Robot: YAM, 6 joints.
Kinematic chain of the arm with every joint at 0, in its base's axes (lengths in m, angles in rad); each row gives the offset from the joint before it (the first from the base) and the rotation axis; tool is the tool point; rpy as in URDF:
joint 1: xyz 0 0 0.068 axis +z
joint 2: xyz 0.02 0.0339 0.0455 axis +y
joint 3: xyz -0.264 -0.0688 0 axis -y
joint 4: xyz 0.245 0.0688 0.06 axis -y
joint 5: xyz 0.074 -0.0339 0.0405 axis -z
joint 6: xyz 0.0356 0 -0.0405 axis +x
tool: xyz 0 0 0 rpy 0 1.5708 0
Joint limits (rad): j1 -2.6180..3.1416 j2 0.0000..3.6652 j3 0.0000..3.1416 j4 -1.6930..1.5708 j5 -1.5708..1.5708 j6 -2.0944..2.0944
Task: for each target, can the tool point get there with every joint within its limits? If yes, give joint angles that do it. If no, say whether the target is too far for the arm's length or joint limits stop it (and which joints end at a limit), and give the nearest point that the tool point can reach.
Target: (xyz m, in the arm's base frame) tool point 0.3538 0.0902 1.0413
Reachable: no: too far | nearest point 0.2308 0.0588 0.7001 | short by 0.364 m
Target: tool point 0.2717 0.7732 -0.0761
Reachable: no: too far | nearest point 0.2085 0.5934 -0.0309 | short by 0.196 m
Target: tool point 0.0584 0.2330 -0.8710
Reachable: no: too far | nearest point 0.0596 0.2377 -0.3803 | short by 0.491 m
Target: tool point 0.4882 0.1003 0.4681
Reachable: yes | joints 0.1359 2.4464 2.6773 0.7287 -1.2065 1.5795
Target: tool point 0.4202 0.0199 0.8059
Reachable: no: too far | nearest point 0.3331 0.0158 0.6552 | short by 0.174 m
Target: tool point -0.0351 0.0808 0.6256
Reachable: yes | joints -0.7714 0.7764 1.8486 0.2352 -1.2212 -1.4538
